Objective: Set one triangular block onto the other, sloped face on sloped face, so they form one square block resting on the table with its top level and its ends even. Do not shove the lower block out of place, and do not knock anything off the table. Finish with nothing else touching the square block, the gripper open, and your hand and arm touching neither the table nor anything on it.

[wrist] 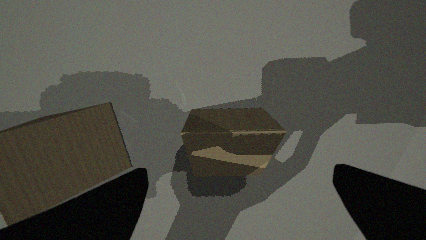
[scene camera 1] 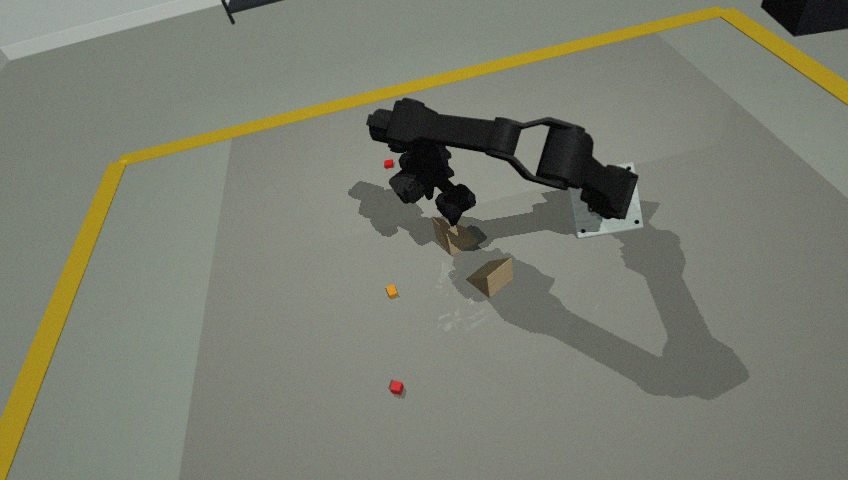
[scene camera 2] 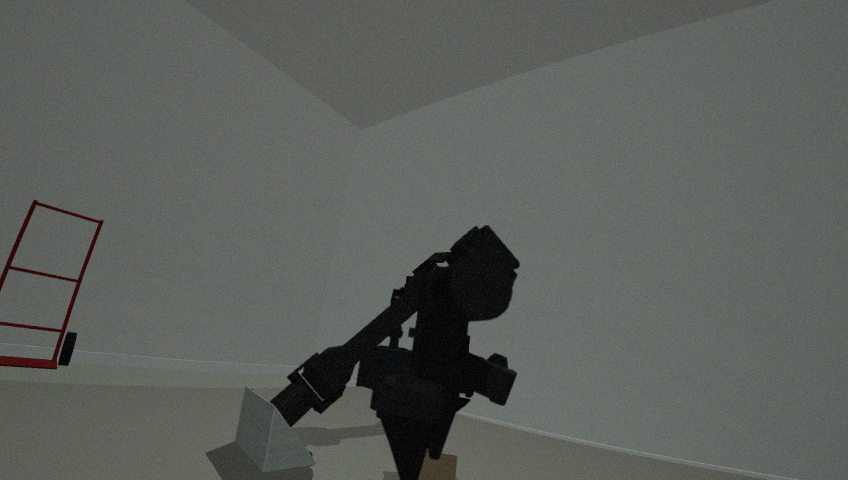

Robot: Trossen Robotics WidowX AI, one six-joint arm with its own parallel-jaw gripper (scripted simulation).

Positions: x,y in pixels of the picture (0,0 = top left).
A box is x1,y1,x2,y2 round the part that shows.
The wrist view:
my gripper: 239,175 [0,164,425,239]
wooden triangular block: 219,142 [181,108,285,176]
wooden triangular block: 56,157 [0,102,130,225]
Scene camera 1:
my gripper: 441,211 [389,146,475,226]
wooden triangular block: 454,239 [432,217,477,255]
wooden triangular block: 494,275 [466,257,512,297]
